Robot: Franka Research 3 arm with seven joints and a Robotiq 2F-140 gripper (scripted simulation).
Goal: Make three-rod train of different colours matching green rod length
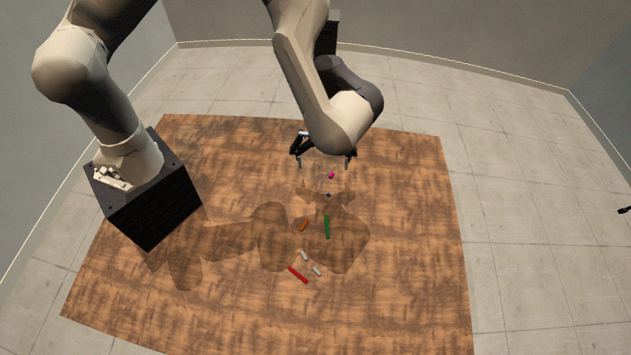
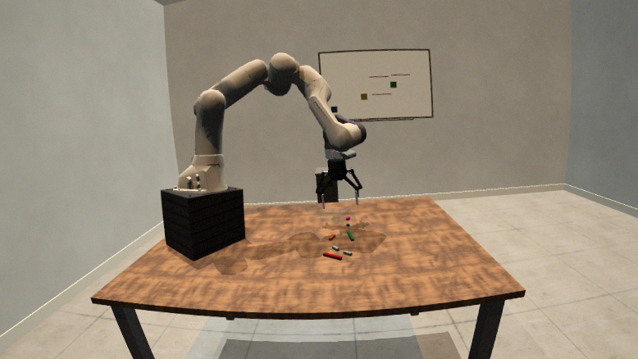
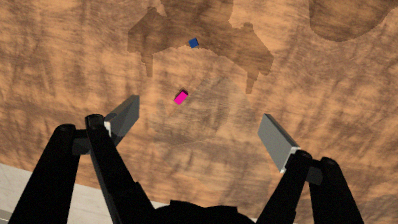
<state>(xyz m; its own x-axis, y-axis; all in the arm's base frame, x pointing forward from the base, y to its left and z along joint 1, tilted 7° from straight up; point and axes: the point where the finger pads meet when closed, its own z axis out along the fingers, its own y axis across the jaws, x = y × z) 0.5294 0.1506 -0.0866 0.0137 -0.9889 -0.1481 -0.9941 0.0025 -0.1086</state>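
Now: the blue rod 20 mm ahead of my hand, 70 mm to the right of it and 70 mm below it. From my hand the other things lie so: magenta rod (30 mm ahead, 10 mm to the left, 70 mm below); green rod (20 mm ahead, 180 mm to the right, 70 mm below); orange rod (50 mm behind, 180 mm to the right, 70 mm below).
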